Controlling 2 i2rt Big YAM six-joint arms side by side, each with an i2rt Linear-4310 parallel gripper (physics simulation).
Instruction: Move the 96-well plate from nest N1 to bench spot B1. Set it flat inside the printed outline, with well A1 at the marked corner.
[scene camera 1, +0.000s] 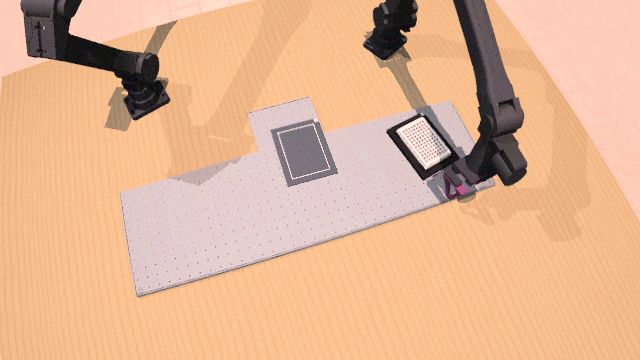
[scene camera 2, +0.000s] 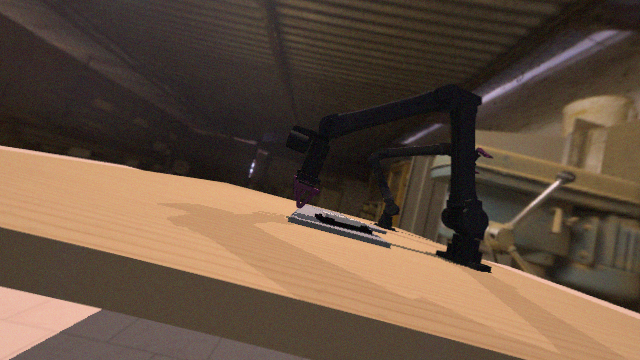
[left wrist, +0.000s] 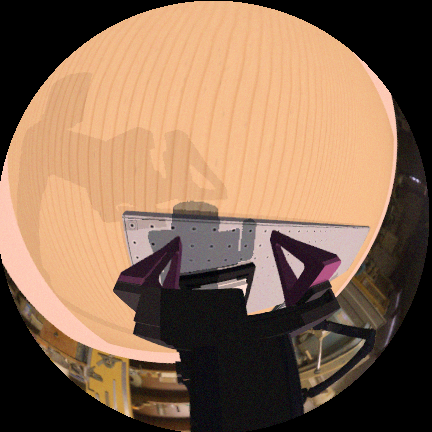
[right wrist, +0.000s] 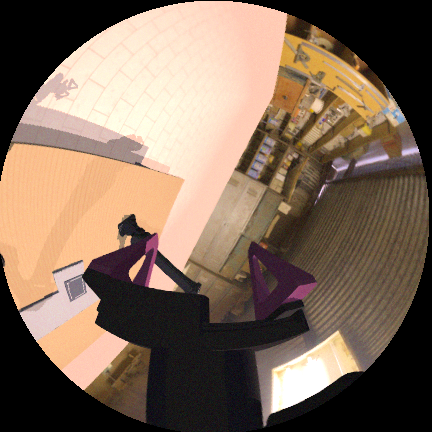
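Seen in the pictures: left gripper, between the fingertips: (scene camera 1: 461, 190) (scene camera 2: 296, 203) (left wrist: 226, 238); right gripper, between the fingertips: (scene camera 2: 485, 165) (right wrist: 204, 242); left arm's base, origin of its link: (scene camera 1: 385, 43) (scene camera 2: 461, 263) (right wrist: 126, 224); right arm's base, origin of its link: (scene camera 1: 147, 101) (scene camera 2: 384, 227).
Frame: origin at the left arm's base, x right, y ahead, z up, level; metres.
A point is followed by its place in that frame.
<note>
The white 96-well plate (scene camera 1: 424, 142) {x 0.225, y 0.305, z 0.037 m} (left wrist: 239, 286) {x 0.267, y 0.351, z 0.039 m} lies in the black nest N1 (scene camera 1: 411, 155) (left wrist: 220, 273); well A1 cannot be made out. Bench spot B1 (scene camera 1: 304, 150) {x 0.446, y 0.095, z 0.014 m} (right wrist: 75, 288) {x 0.454, y 0.093, z 0.015 m} is a dark pad with a white outline and a small light mark by its upper right corner in scene camera 1. My left gripper (scene camera 1: 455, 188) {x 0.272, y 0.455, z 0.045 m} (scene camera 2: 302, 195) {x 0.272, y 0.455, z 0.045 m} (left wrist: 226, 238) {x 0.272, y 0.455, z 0.045 m} is open and empty, above the board beyond the nest's lower right end in scene camera 1. My right gripper (right wrist: 204, 242) {x 0.204, y -0.476, z 0.457 m} is open and empty, raised away from the board; the left arm partly hides it in scene camera 2.
The perforated grey board (scene camera 1: 225, 215) {x 0.701, y 0.083, z 0.013 m} (scene camera 2: 297, 215) {x 0.219, y 0.468, z 0.015 m} (left wrist: 345, 245) {x 0.651, y 0.178, z 0.014 m} carries the nest and B1 on the wooden table (scene camera 1: 350, 295) {x 0.634, y 0.422, z 0.000 m}. In scene camera 1 the left arm reaches down beside the nest's right side, and the right arm's base stands at the upper left.
</note>
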